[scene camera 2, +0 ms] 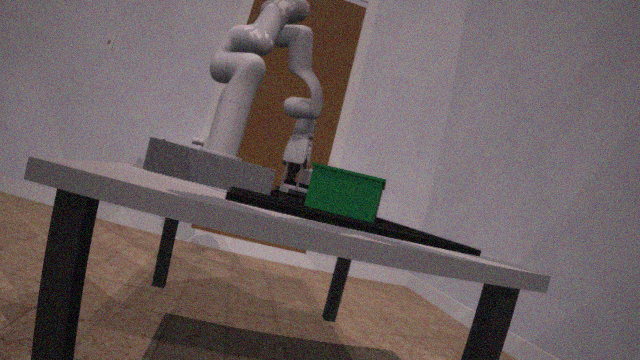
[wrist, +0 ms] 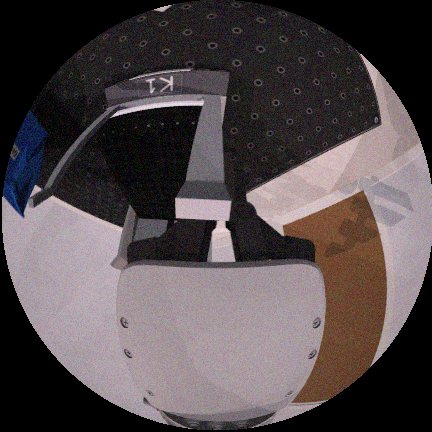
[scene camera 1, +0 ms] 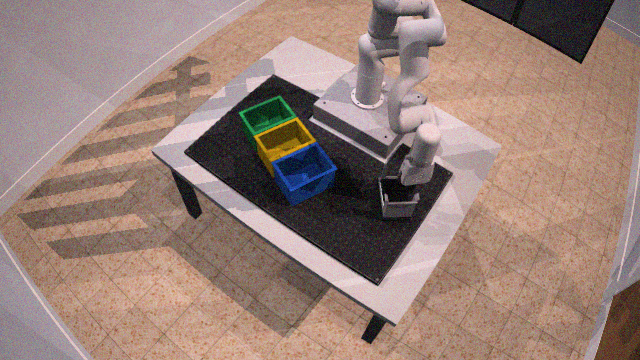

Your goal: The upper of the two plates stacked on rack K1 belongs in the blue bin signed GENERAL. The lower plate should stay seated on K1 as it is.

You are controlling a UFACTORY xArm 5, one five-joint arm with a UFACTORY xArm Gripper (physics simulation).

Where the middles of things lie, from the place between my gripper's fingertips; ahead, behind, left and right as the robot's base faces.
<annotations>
My gripper is now 50 mm short of the black plate [wrist: 147, 151] and 20 mm to the left of it.
</annotations>
